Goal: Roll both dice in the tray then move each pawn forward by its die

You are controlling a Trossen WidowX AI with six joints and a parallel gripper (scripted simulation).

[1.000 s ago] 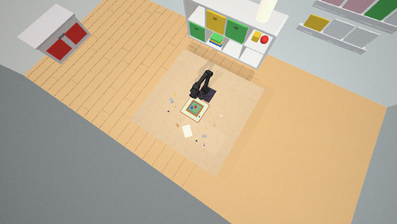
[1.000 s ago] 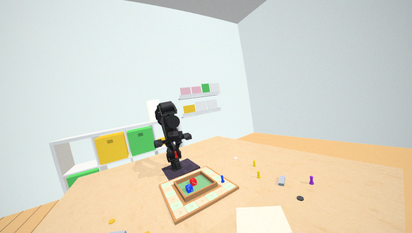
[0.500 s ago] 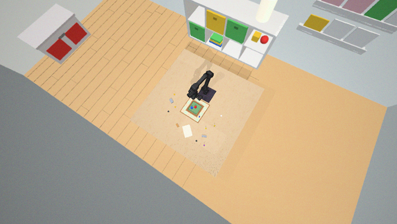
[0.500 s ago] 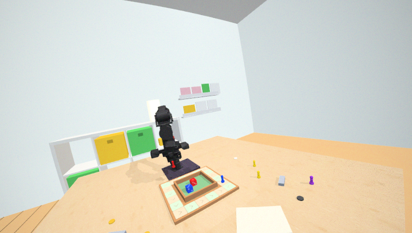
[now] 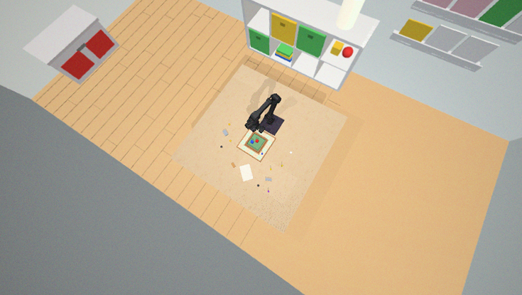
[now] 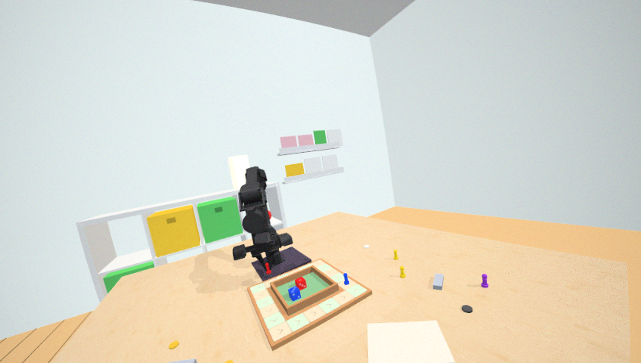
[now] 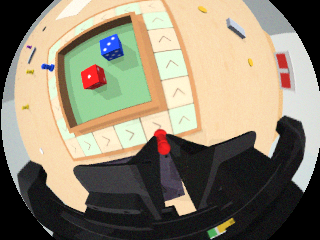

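My gripper tip is 210 mm short of the blue pawn, 140 mm to the right of it and 30 mm above it. From my gripper tip the other things lie so: green tray: 120 mm ahead, 40 mm to the left, 50 mm below; then white sheet: 430 mm ahead, 70 mm to the left, 60 mm below; then red pawn: 10 mm above.
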